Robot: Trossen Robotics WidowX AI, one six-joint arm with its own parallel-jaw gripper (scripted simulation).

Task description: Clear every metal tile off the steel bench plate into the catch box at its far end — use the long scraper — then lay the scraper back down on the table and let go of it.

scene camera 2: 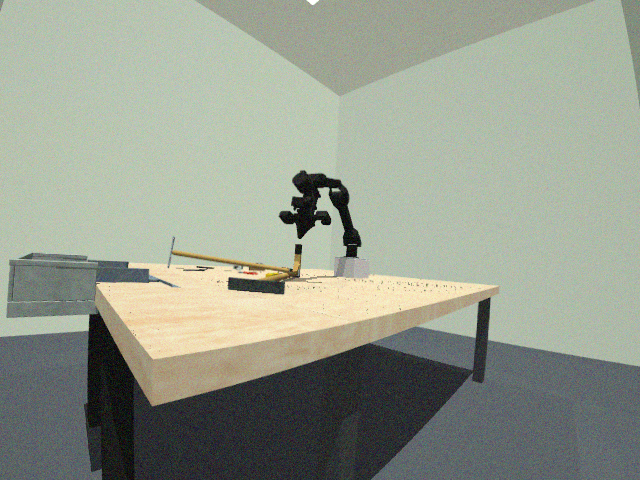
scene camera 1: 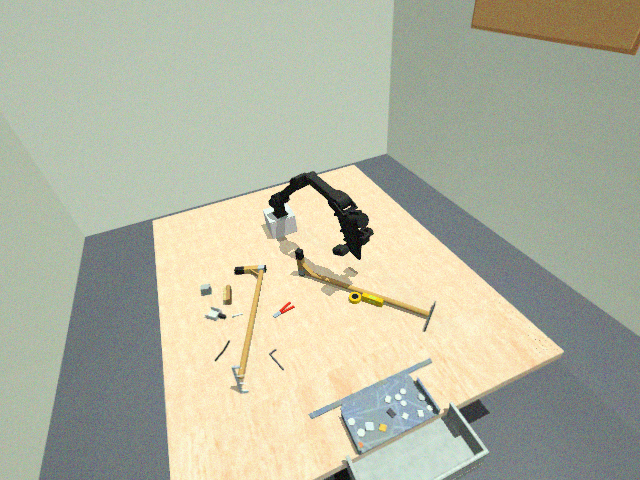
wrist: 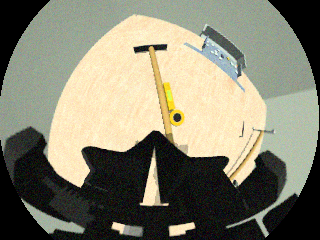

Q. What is my gripper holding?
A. Nothing.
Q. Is my gripper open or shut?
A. Shut.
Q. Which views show my gripper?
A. Scene camera 2, scene camera 1 and the wrist view: all of them.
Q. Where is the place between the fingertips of my gripper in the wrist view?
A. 155,133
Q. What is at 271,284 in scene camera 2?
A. A long scraper.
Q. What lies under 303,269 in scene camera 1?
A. A long scraper.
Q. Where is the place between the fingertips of my gripper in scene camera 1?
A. At 359,259
